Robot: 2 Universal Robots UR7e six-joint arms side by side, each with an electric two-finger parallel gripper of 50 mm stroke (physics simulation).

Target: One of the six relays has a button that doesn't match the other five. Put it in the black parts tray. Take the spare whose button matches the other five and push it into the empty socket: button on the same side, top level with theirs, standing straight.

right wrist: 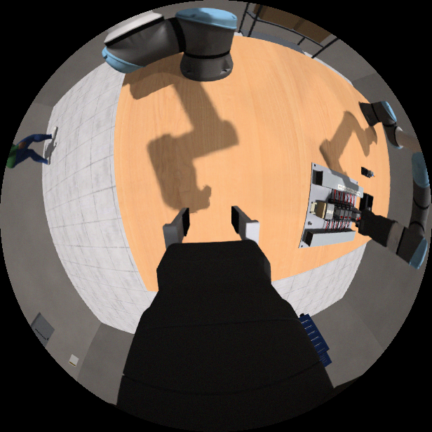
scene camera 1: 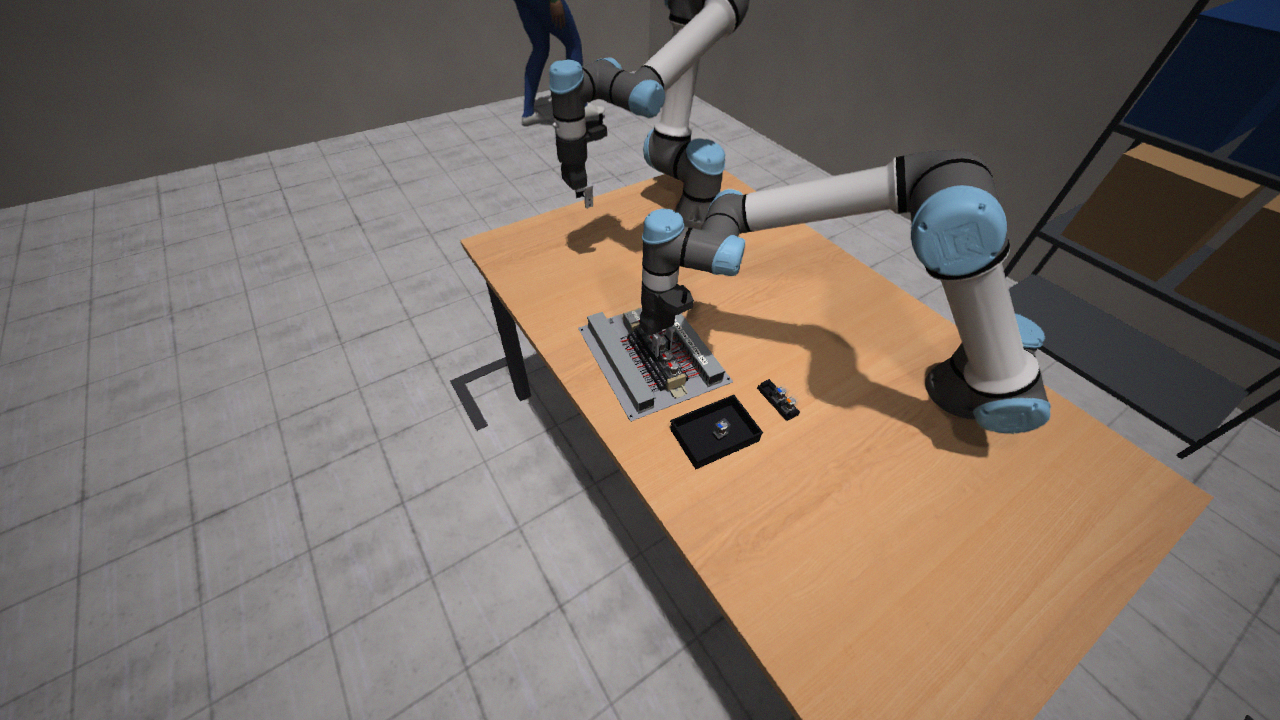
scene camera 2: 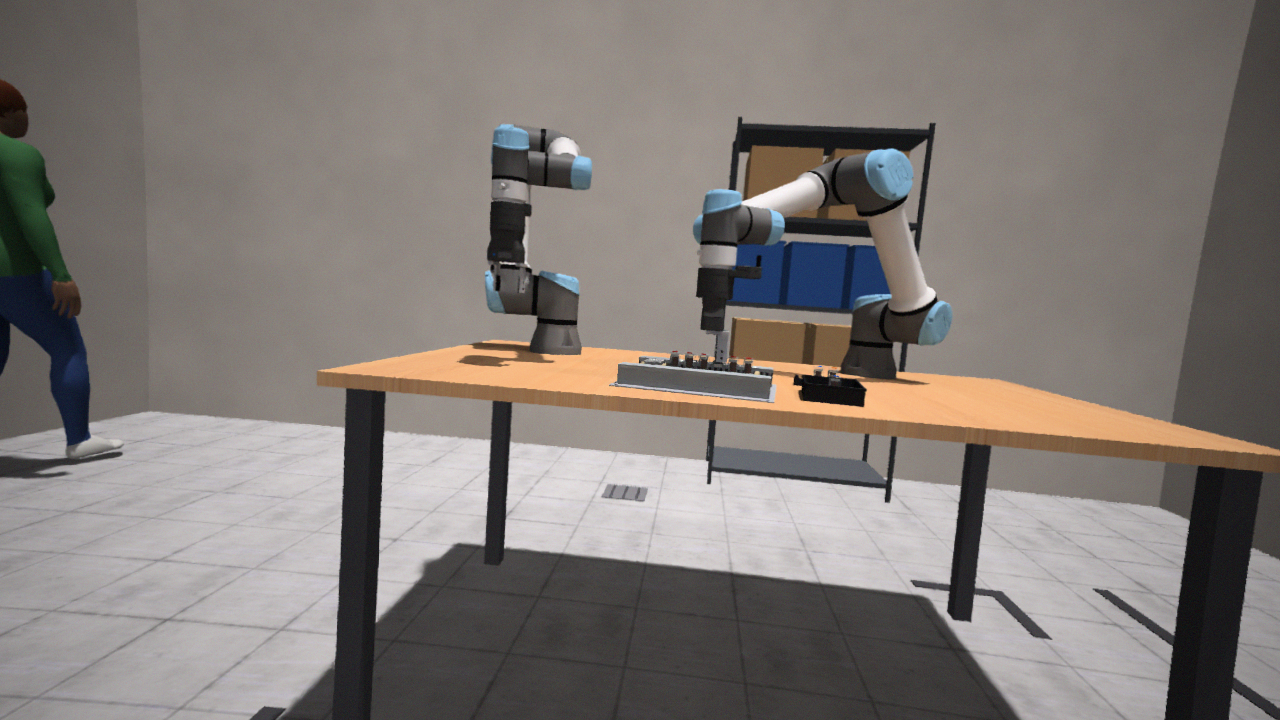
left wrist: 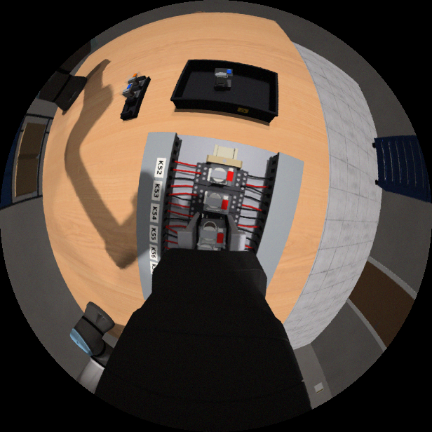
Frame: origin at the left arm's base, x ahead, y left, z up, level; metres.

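Seen in the pictures: left gripper, fingertip midpoint: [scene camera 1: 661, 350] [scene camera 2: 720, 361]; right gripper, fingertip midpoint: [scene camera 1: 584, 201] [scene camera 2: 508, 291]; left arm's base, origin of the base link: [scene camera 1: 959, 392] [scene camera 2: 867, 375]; right arm's base, origin of the base link: [scene camera 1: 698, 215] [scene camera 2: 555, 352].
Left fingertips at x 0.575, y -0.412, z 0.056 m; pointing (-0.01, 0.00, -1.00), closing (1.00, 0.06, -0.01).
Note:
Offsets run from my left fingertips to a thing's top centre. "spot": to the spot under its first point.
My left gripper [scene camera 1: 662, 342] [scene camera 2: 721, 347] [left wrist: 212, 222] is shut on a relay with a red button on its right in the left wrist view; it stands upright in the socket row. Whether its top is level with the others is unclear. Two more red-button relays [left wrist: 220, 175] [left wrist: 216, 201] stand farther up the row; the gripper hides the rest there. A blue-button relay {0.008 m back, 0.233 m left, 0.009 m down} [scene camera 1: 721, 428] [left wrist: 223, 77] is in the black parts tray {0.001 m ahead, 0.226 m left, 0.021 m down} [scene camera 1: 698, 438] [left wrist: 210, 104]. Spares with blue [left wrist: 129, 89] and orange [left wrist: 134, 78] buttons stand in a black holder {spot: 0.172 m back, 0.273 m left, 0.035 m down} [scene camera 1: 791, 413] [left wrist: 130, 110]. My right gripper [scene camera 1: 586, 197] [scene camera 2: 512, 279] [right wrist: 210, 215] is open and empty, high above the table.
Grey wire ducts {0.087 m ahead, 0.049 m right, 0.013 m down} [scene camera 1: 617, 362] [left wrist: 285, 200] run along both sides of the socket row, with red and black wires between. A beige end block [left wrist: 224, 161] closes the row on the tray side. The tray and holder lie beyond that end of the board.

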